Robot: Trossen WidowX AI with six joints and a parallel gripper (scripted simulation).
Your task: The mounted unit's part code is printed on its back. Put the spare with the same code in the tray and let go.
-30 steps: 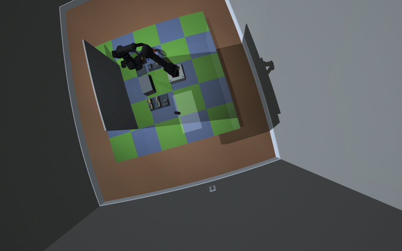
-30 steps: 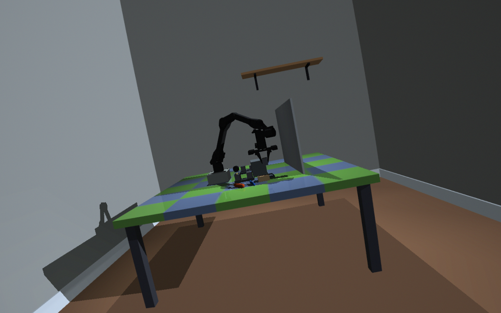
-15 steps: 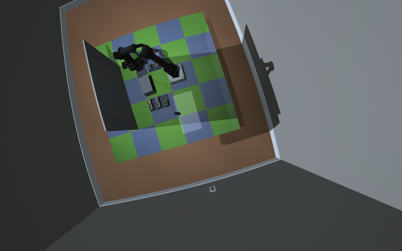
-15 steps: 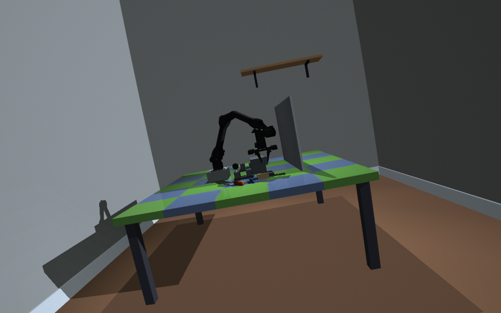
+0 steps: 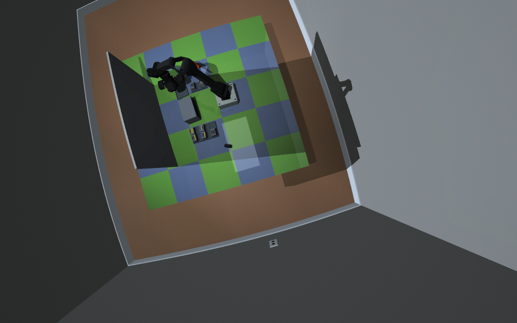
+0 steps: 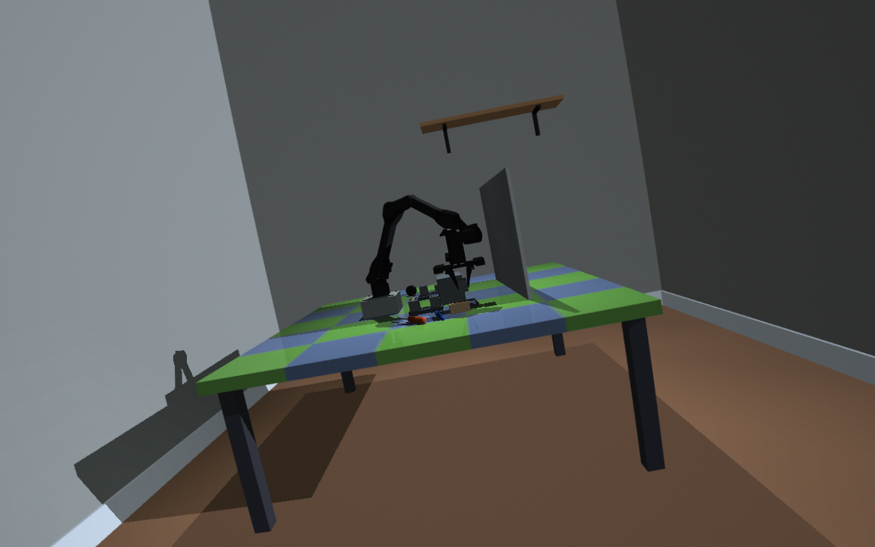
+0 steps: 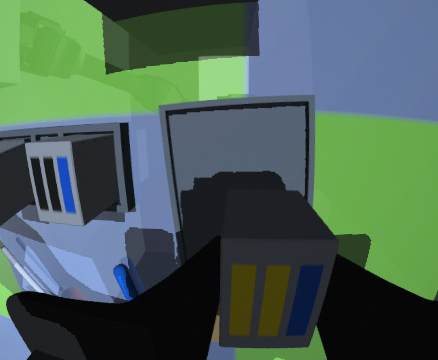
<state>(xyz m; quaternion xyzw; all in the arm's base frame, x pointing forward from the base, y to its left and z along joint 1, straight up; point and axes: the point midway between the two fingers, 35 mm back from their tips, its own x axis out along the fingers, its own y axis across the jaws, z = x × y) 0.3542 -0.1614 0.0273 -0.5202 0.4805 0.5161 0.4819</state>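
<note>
Right now the flat grey tray is 60 mm below my gripper tip and 10 mm behind it. The rest, counted from my gripper tip: dark spare module: 20 mm above; then brown box: 90 mm to the right, 50 mm below, 20 mm behind; then blue pen: 140 mm to the right, 80 mm behind, 60 mm below.
</note>
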